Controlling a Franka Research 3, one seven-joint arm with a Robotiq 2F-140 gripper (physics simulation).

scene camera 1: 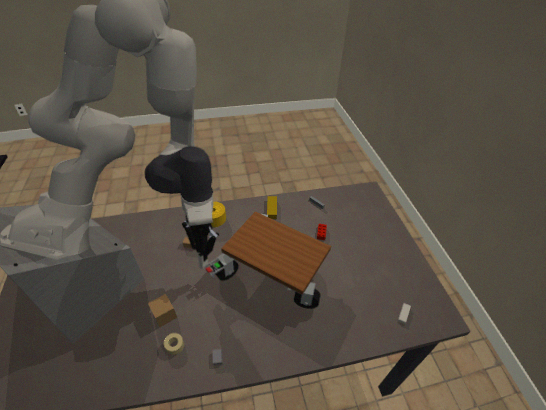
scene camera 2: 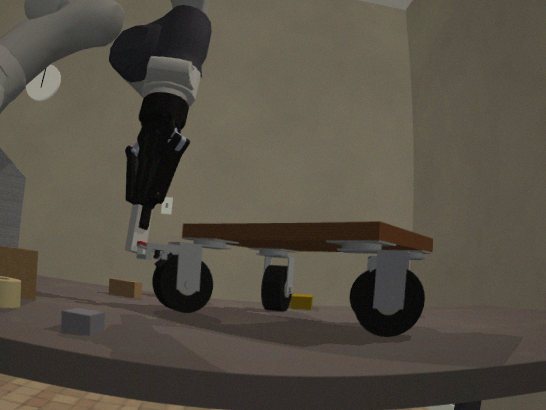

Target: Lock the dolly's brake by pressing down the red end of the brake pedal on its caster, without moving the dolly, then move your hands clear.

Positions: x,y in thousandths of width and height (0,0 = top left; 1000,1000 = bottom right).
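Note:
My gripper (scene camera 2: 246,616) (scene camera 1: 373,650) is there for me to see. A dolly (scene camera 2: 712,730) (scene camera 1: 536,630) is visible as well, and I also see a grey block (scene camera 2: 151,784).

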